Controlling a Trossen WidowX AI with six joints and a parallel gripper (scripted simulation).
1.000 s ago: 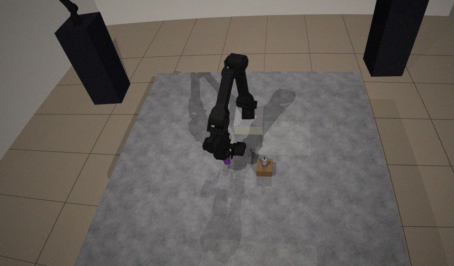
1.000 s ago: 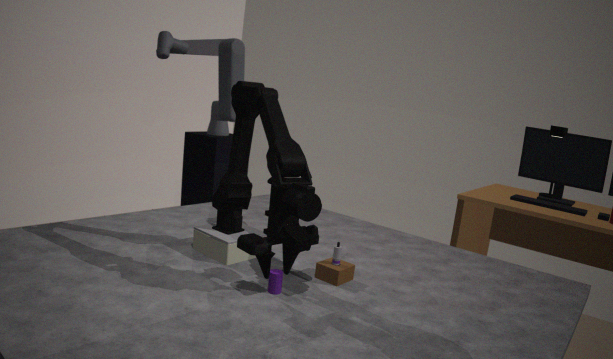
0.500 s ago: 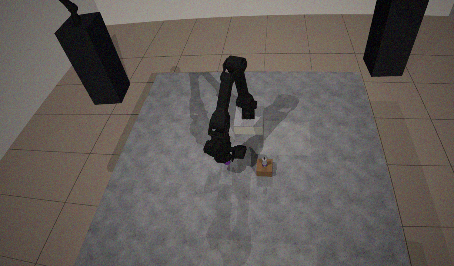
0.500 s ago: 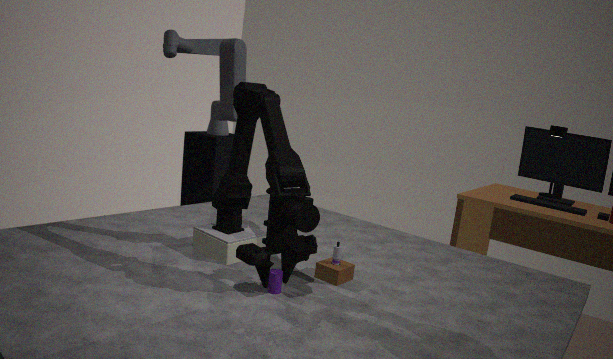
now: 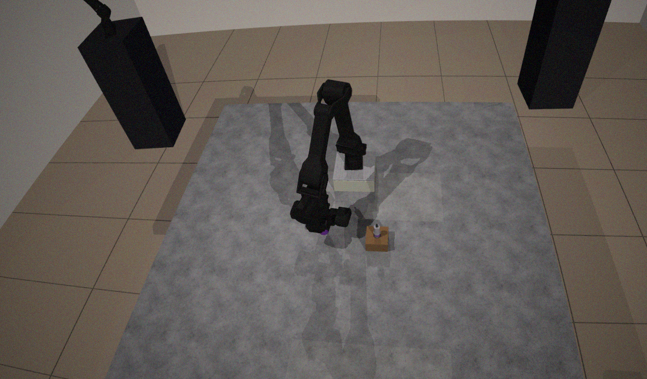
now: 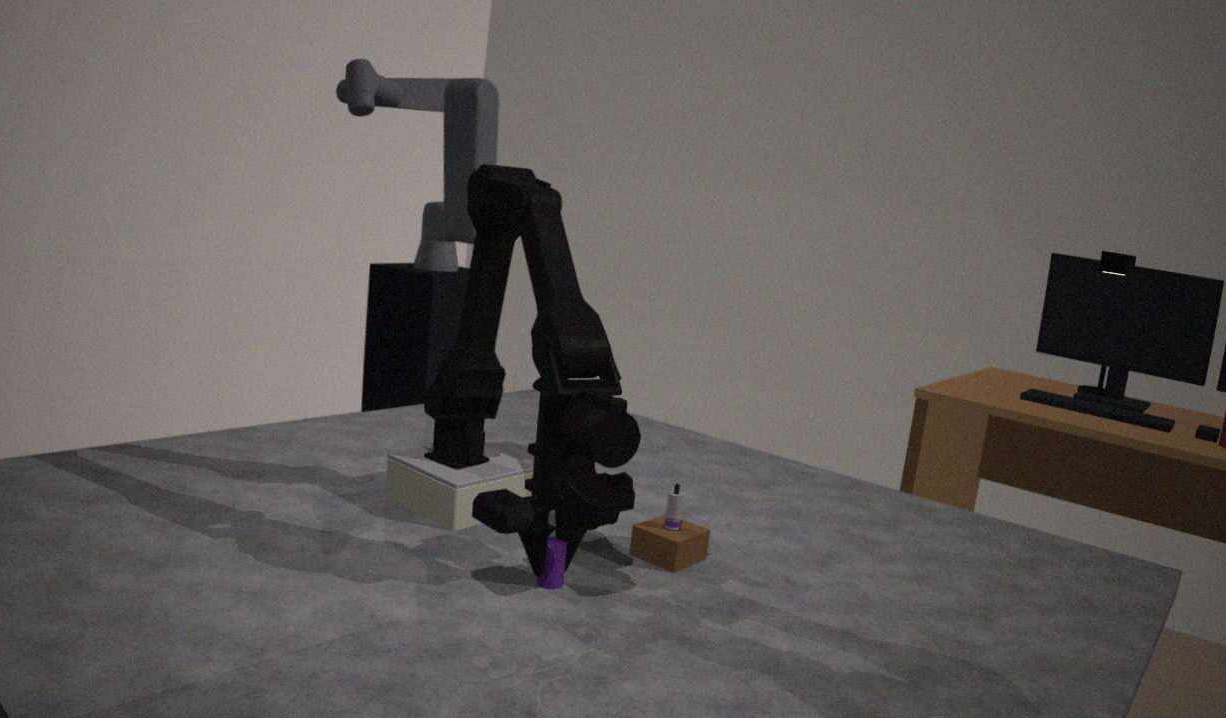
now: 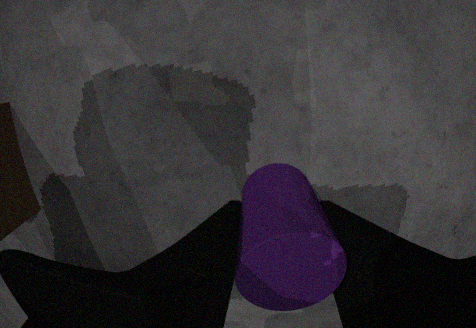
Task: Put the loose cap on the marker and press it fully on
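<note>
Now: gripper tip 17 cm to the right of the brown holder block, 5 cm short of it and 1 cm below it. From my gripper tip the other things lie so: purple cap 1 cm above.
</note>
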